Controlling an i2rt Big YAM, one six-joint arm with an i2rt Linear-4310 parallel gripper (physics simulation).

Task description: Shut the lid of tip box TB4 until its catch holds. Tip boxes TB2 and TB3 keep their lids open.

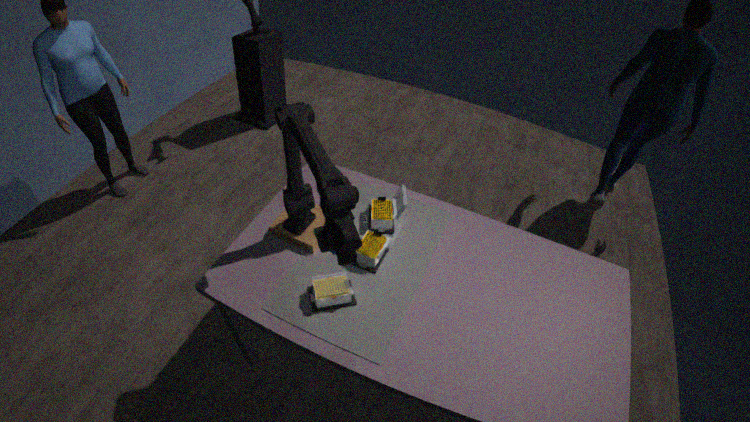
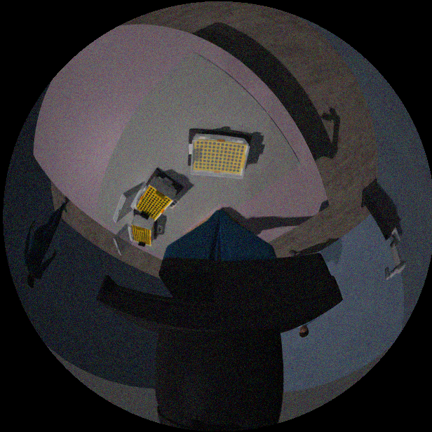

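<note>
A tip box near the front edge has a clear lid lying down over its pale yellow rack; whether the catch holds cannot be seen. A second tip box and a third tip box stand close together with bright yellow racks uncovered. Their lids stand open on the far side; the third box's lid is upright. No TB labels are readable. My gripper is shut and empty, above the mat between the front box and the second box, touching neither as far as shows.
The boxes stand on a grey-green mat on the pink table. My arm's base stands on a wooden board. Beyond the table are two people and a dark pedestal.
</note>
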